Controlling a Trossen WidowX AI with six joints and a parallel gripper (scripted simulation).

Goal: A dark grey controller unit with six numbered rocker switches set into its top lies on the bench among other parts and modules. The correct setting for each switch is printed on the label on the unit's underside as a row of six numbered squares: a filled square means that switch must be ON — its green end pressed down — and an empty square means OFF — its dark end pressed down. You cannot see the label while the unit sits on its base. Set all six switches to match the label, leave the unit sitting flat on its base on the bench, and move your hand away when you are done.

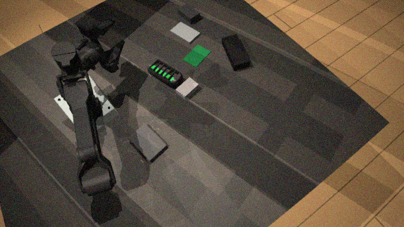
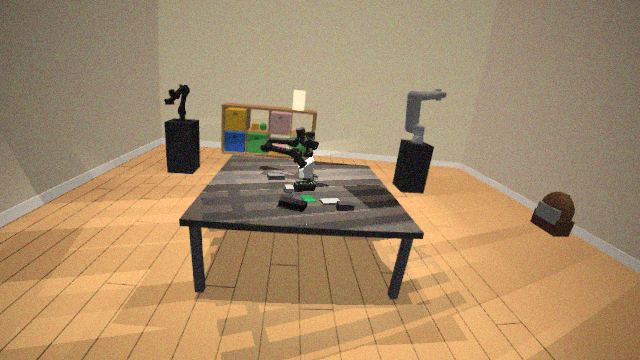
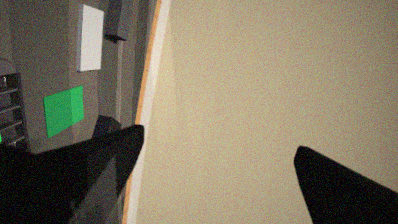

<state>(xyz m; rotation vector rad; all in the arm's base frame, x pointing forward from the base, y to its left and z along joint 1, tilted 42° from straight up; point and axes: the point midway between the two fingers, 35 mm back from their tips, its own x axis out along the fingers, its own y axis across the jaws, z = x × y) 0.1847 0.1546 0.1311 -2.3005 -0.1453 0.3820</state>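
Right now the green plate is 28 cm below my gripper tip, 24 cm ahead of it and 3 cm to the right of it. The rest, counted from my gripper tip: small dark block: 36 cm ahead, 26 cm below, 19 cm to the left; long dark block: 37 cm ahead, 26 cm below, 13 cm to the right; light grey plate: 28 cm ahead, 27 cm below, 11 cm to the left.
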